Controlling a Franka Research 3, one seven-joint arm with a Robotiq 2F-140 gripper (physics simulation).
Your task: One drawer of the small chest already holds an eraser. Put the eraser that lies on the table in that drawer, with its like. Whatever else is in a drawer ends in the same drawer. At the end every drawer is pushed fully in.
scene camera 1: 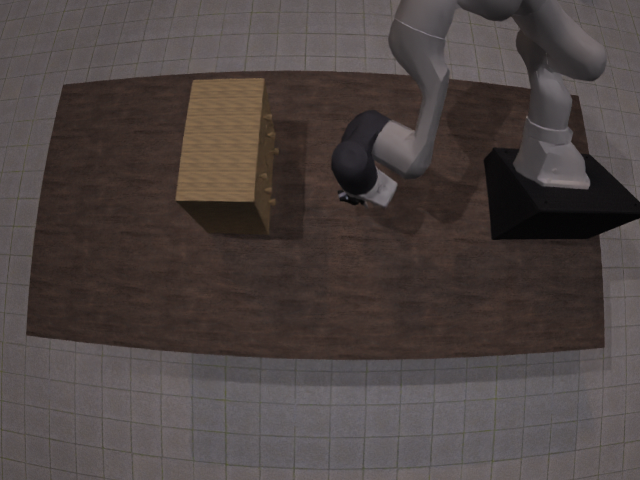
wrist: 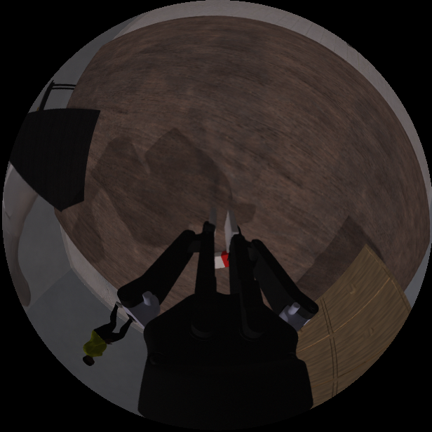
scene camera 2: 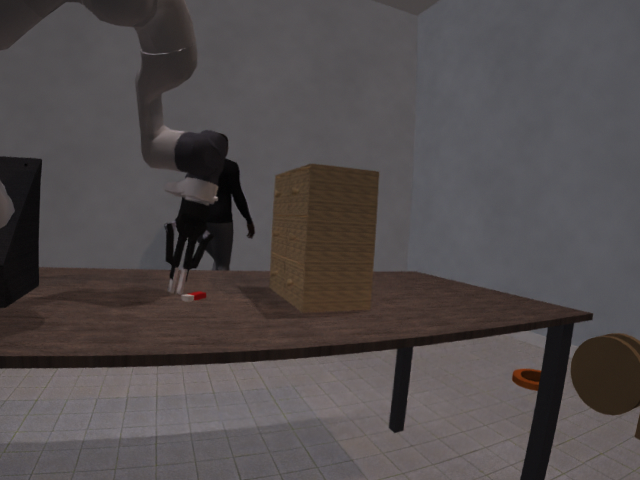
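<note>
The eraser [scene camera 2: 194, 296] [wrist: 220, 261], white at one end and red at the other, lies flat on the table [scene camera 1: 330, 310] [scene camera 2: 439, 304]. It is partly hidden behind the fingers in the wrist view. My gripper [scene camera 2: 176, 292] [wrist: 220, 217] points down beside it, low over the table, with the fingers drawn nearly together and a narrow gap between the tips. Nothing is held between them. The small wooden chest [scene camera 1: 222, 139] [scene camera 2: 341, 237] [wrist: 365, 335] stands upright with its knobbed drawer fronts facing the gripper side. The drawers look pushed in; their contents are hidden.
The black robot pedestal [scene camera 1: 563, 222] [scene camera 2: 20, 227] [wrist: 55, 155] stands at the table end opposite the chest. A person [scene camera 2: 222, 232] in dark clothes stands behind the table. An orange ring [scene camera 2: 518, 379] and a round brown object [scene camera 2: 607, 374] are beyond the table's right end.
</note>
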